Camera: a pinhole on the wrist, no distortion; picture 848 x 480 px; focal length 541.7 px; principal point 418.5 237.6 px. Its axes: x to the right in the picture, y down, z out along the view. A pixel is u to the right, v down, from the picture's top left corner.
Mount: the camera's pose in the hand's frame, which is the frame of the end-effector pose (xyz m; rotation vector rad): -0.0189 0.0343 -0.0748 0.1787 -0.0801 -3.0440
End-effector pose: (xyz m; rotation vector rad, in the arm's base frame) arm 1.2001 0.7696 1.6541 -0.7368 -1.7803 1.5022
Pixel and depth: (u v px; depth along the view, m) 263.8 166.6 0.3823
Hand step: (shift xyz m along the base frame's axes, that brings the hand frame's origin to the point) -0.2744 -0.1375 -0.1360
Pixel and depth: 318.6 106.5 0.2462
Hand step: -0.1318 -0.0901 -0.1258
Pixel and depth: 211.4 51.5 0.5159
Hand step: -0.4194 -0.1471 -0.2797
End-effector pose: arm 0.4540 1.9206 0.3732 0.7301 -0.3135 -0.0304
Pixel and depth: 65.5 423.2 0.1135
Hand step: 0.0273 -0.0316 0.0511
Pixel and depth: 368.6 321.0 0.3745
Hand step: -0.1117 -0.1962 0.2049
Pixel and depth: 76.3 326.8 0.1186
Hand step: 0.0232 -0.0195 0.0665
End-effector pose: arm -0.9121 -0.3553 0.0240 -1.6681 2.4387 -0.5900
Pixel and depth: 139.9 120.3 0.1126
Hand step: -0.0553 -0.0095 -0.0628
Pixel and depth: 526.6 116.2 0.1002
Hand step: -0.0248 0.0617 -0.0481
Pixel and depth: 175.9 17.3 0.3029
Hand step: -0.1107 -0.0624 -0.2776
